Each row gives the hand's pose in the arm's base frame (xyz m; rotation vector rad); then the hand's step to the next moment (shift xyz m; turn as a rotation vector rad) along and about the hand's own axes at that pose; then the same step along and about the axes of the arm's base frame.
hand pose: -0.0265 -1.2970 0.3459 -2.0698 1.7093 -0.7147
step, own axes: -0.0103 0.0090 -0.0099 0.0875 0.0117 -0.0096
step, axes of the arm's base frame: -0.0144 0.0087 0.0013 -0.0028 -0.0876 0.0144
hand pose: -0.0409 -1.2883 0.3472 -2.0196 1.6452 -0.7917
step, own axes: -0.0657 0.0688 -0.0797 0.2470 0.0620 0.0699
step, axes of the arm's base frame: -0.1125 0.0521 0.0050 0.0346 -0.2568 -0.0509
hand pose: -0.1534 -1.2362 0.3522 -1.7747 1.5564 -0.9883
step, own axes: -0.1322 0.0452 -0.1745 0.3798 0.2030 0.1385
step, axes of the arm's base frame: -0.1758 0.1320 0.0405 0.0185 -0.4132 -0.1831
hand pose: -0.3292 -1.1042 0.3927 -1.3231 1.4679 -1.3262
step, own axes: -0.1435 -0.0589 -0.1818 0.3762 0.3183 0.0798
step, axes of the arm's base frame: -0.1349 0.1820 0.0762 -0.0610 -0.4053 -0.2850
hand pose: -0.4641 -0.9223 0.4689 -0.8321 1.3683 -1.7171
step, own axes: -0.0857 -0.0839 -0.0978 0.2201 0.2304 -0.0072
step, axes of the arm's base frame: -0.0562 0.1314 0.0594 -0.0743 -0.2171 -0.2211
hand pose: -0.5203 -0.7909 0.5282 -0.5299 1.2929 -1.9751
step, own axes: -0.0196 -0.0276 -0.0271 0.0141 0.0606 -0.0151
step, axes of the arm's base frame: -0.0142 0.0383 0.0146 0.0008 -0.0163 -0.0619
